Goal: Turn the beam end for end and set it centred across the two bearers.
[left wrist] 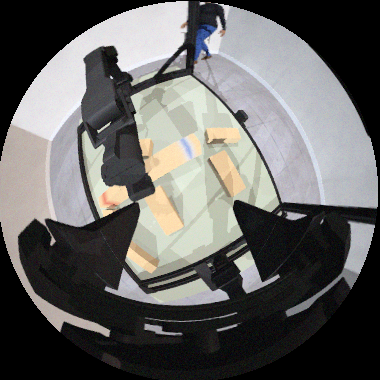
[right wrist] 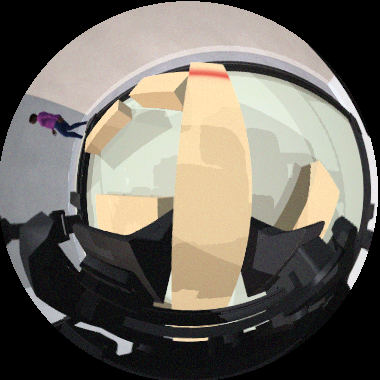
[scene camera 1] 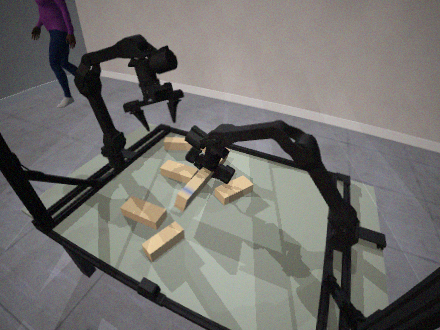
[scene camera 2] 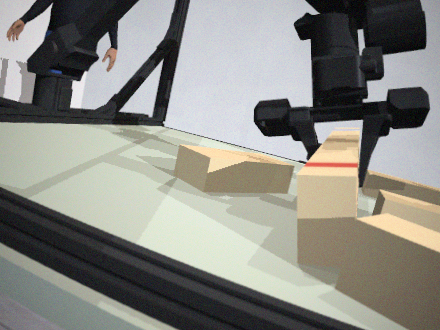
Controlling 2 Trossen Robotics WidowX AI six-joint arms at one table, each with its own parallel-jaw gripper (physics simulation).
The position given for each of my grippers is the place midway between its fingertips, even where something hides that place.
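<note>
My left gripper [scene camera 1: 162, 127] [left wrist: 186, 205] is open and holds nothing. My right gripper [scene camera 2: 340, 187] [right wrist: 203, 210] [scene camera 1: 207, 173] grips a beam [scene camera 2: 327, 186] [left wrist: 184, 149] [right wrist: 212, 196] [scene camera 1: 196, 184]; the beam still rests on the table.
</note>
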